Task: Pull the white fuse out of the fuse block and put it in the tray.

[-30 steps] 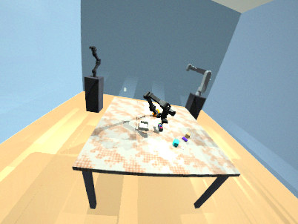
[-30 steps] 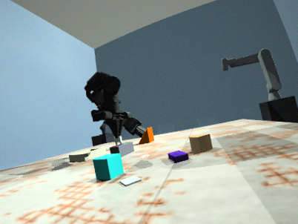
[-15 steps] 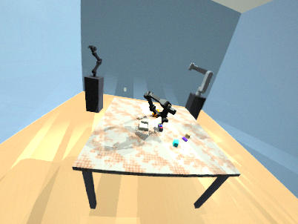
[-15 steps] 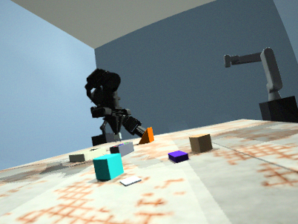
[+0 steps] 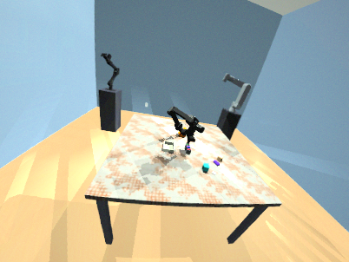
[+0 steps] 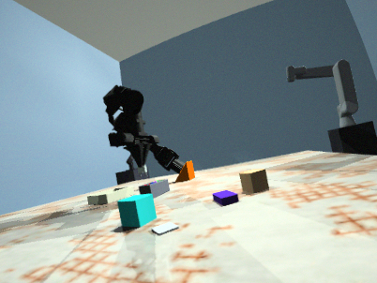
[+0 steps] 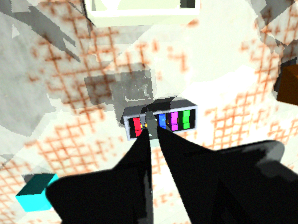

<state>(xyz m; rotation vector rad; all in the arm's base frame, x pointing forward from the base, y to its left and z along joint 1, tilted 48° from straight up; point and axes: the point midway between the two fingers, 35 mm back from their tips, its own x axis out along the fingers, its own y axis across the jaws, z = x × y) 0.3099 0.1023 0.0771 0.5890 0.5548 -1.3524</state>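
The tray is 1 cm behind my gripper tip, 17 cm to the right of it and 9 cm below it. Also, from my gripper tip: tan box (6 cm ahead, 33 cm to the left, 7 cm below); then purple block (12 cm ahead, 27 cm to the left, 9 cm below); then cyan cube (22 cm ahead, 14 cm to the left, 7 cm below).
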